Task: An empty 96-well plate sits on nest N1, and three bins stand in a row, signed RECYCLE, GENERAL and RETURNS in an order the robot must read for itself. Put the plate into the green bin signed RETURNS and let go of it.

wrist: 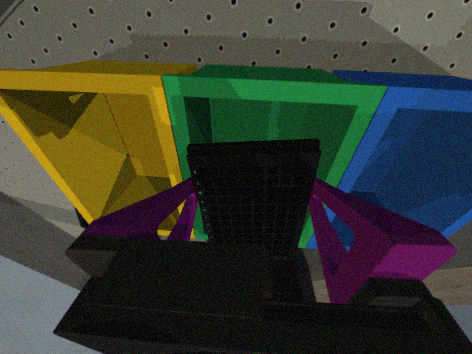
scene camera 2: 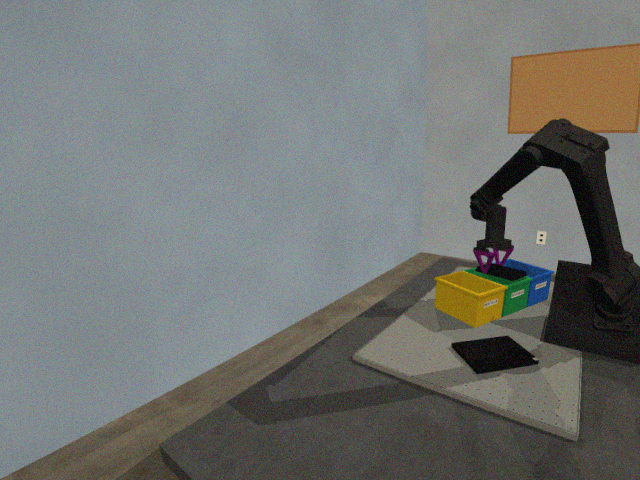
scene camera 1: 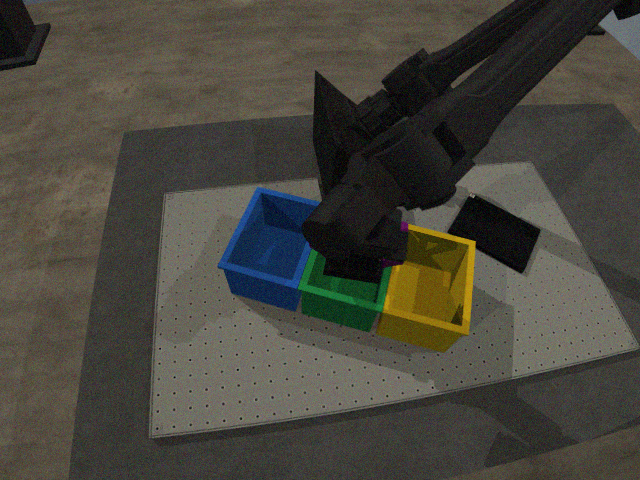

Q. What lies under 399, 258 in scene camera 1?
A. My gripper.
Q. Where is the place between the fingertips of my gripper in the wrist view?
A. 251, 182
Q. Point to a black 96-well plate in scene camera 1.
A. At 358, 267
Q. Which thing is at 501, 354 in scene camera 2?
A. A black nest.
